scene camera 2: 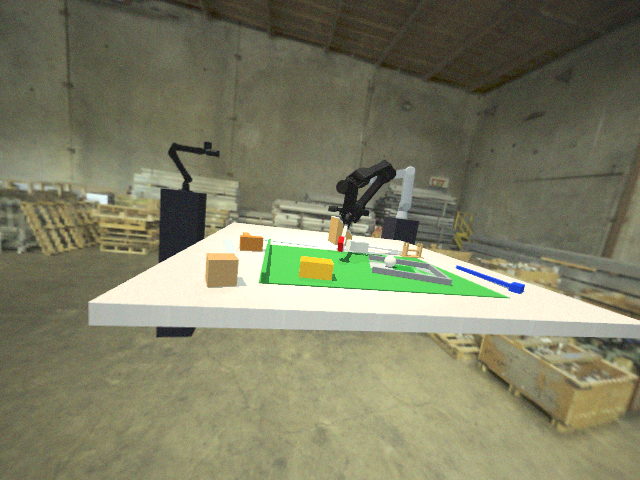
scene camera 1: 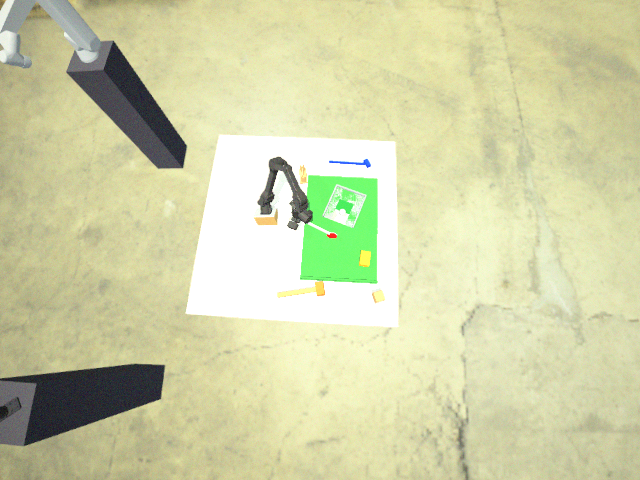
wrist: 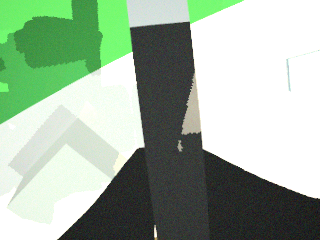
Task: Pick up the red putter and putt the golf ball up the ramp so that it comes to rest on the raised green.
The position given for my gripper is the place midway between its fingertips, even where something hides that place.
Note:
In view: my gripper [wrist: 163, 155], an orange cube [scene camera 2: 221, 268], a yellow block [scene camera 2: 315, 268] and a green mat [scene camera 1: 323, 257].
The green mat shows as well in the wrist view [wrist: 51, 51]. The wrist view does not show the orange cube: it is out of frame. The wrist view does not show the yellow block: it is out of frame.

